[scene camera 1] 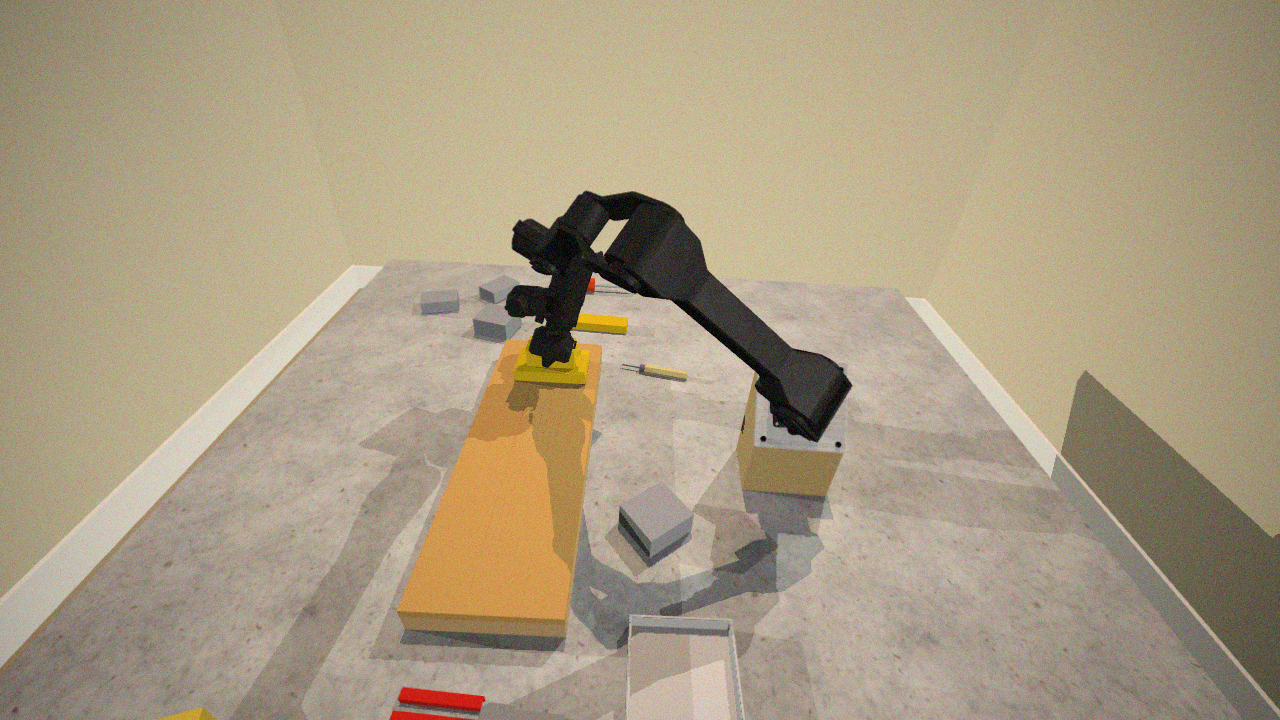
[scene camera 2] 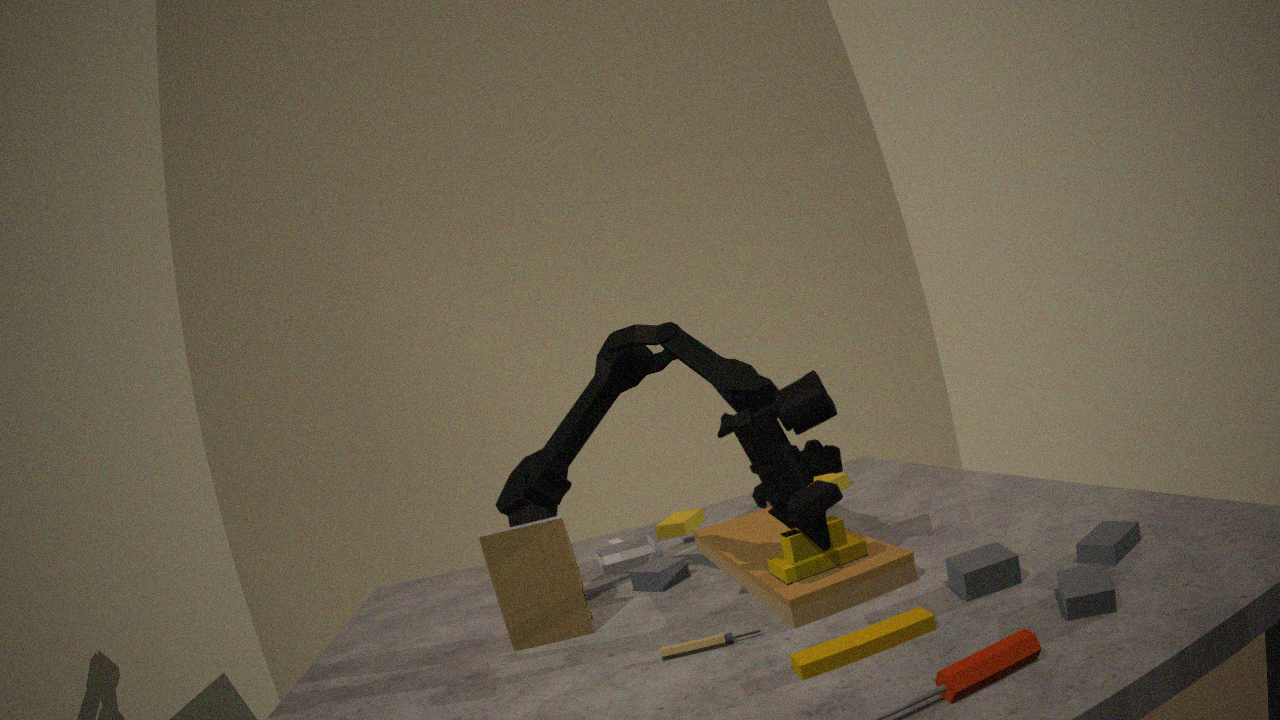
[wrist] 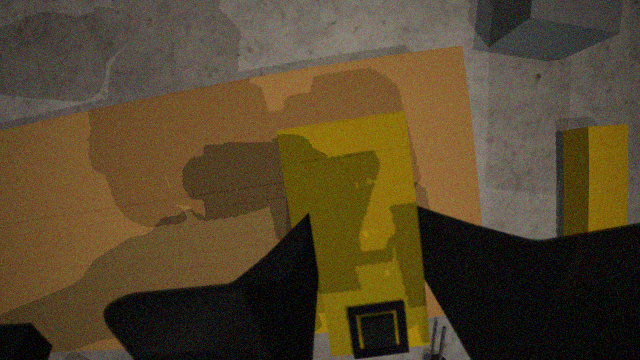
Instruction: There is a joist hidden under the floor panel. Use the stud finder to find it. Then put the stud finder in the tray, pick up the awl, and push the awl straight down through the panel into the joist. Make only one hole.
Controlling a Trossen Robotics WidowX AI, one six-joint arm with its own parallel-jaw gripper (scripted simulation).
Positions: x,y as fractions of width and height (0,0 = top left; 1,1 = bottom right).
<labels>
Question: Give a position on a yellow bar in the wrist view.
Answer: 0.93,0.44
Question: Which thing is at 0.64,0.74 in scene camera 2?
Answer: My gripper.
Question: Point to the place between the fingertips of my gripper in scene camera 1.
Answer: At 0.43,0.50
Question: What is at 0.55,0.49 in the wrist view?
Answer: A yellow stud finder.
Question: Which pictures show the yellow stud finder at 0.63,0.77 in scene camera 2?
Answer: Scene camera 1, scene camera 2 and the wrist view: all of them.
</labels>
